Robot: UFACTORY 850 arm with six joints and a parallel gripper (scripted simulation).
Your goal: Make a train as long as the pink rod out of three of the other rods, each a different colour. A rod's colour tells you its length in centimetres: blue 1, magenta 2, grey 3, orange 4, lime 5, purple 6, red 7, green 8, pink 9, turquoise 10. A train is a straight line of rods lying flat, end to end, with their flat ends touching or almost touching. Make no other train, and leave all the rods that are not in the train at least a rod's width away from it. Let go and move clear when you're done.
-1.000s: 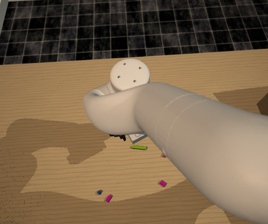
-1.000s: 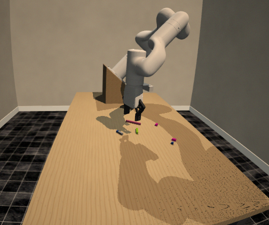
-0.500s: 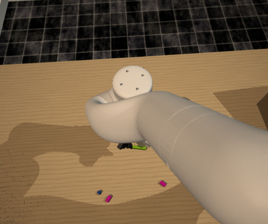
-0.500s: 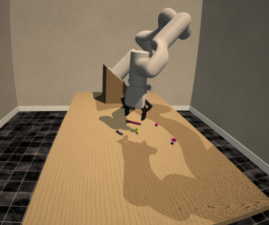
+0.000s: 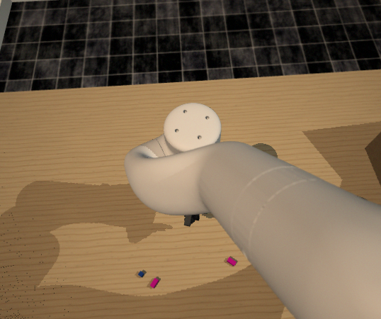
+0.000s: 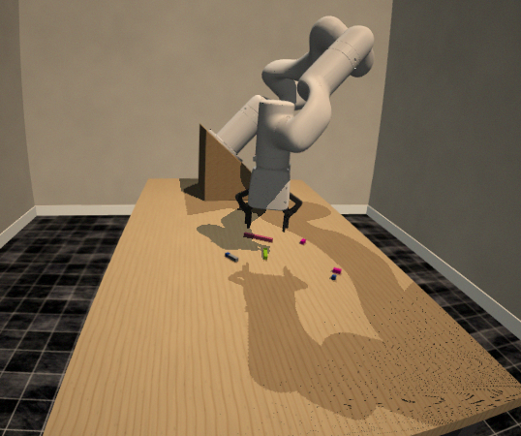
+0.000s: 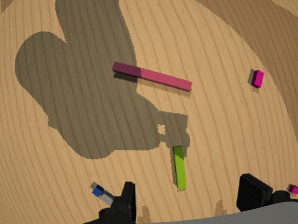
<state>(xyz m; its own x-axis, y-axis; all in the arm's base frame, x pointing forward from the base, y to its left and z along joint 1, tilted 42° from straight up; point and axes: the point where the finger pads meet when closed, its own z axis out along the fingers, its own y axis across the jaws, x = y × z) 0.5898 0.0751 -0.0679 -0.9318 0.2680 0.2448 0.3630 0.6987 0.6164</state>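
Right now my hand is 8 cm above the lime rod. Round my hand: pink rod 11 cm behind, 8 cm below, 1 cm to the left; then grey rod 9 cm to the right, 8 cm below, 1 cm ahead.
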